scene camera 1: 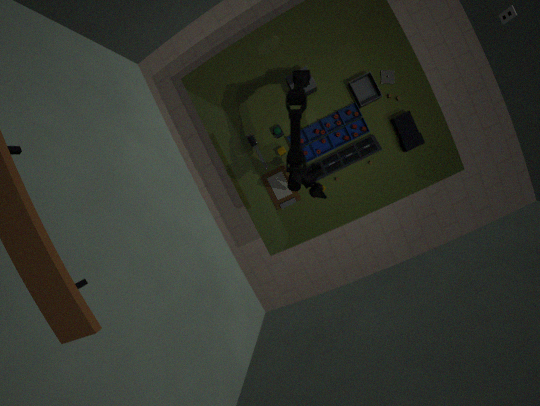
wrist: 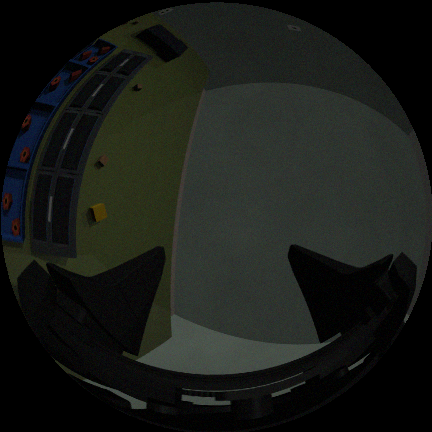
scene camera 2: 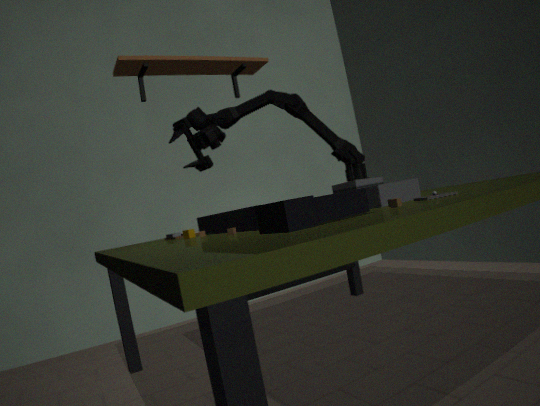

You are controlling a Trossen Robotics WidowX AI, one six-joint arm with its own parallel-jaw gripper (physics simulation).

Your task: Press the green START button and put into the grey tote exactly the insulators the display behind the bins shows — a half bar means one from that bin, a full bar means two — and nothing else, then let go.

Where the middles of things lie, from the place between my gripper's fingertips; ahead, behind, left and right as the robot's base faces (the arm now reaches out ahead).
Labels:
The dark display panel (scene camera 2: 244, 219) lies 120 mm behind my hand, 150 mm to the left of it and 240 mm below it. The rest, counted from my hand: dark box (scene camera 2: 286, 216): 180 mm behind, 550 mm to the left, 240 mm below; then grey tote (scene camera 2: 378, 196): 460 mm behind, 390 mm to the left, 240 mm below.

